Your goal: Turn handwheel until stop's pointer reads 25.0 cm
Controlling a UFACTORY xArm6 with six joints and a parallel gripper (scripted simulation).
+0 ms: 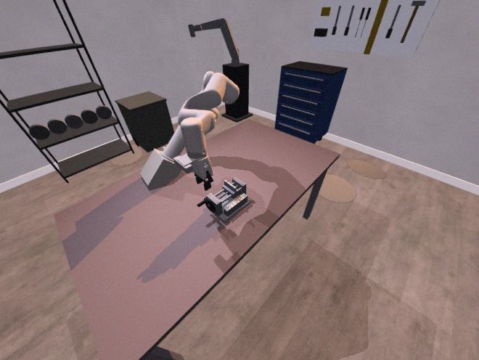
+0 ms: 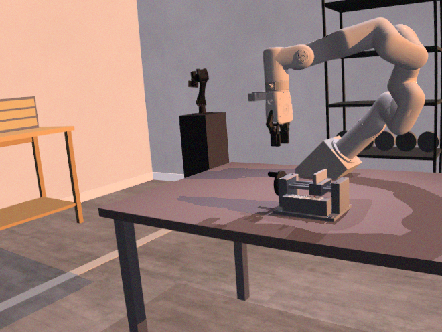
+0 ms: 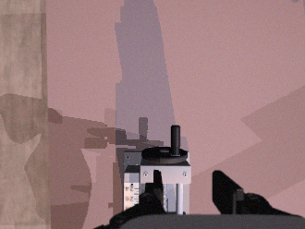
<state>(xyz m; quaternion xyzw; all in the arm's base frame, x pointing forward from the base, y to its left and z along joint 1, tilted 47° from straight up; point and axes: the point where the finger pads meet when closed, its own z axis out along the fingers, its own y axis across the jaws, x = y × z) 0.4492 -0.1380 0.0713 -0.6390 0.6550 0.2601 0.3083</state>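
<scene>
Now: hand 10 mm to the left of the black handwheel and 120 mm above it. Also, from my hand: sliding stop block: 20 mm ahead, 140 mm to the left, 130 mm below.
</scene>
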